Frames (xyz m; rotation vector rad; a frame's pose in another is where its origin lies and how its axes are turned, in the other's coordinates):
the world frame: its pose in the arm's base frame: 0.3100 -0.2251 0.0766 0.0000 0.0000 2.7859
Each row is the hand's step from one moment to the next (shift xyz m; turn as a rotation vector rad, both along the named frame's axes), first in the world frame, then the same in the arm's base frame.
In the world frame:
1: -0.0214 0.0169 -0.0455 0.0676 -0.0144 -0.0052
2: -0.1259 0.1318 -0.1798 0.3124 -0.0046 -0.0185
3: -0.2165 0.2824 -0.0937 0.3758 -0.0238 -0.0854
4: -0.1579 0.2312 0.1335 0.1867 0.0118 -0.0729
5: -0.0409 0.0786 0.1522 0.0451 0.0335 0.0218
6: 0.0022 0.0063 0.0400 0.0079 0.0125 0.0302
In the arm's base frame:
1: 0.0142 -0.0233 -0.0455 -0.0584 0.0370 -0.0052
2: 0.0721 -0.1674 -0.1798 -0.2912 0.1131 -0.0185
3: 0.1046 -0.3401 -0.0937 -0.3440 0.1532 -0.0854
4: 0.0675 -0.2717 0.1335 -0.1791 0.0540 -0.0729
5: 0.0110 -0.0879 0.1522 -0.0539 -0.0157 0.0218
6: -0.0043 -0.0051 0.0400 -0.0118 -0.0090 0.0302

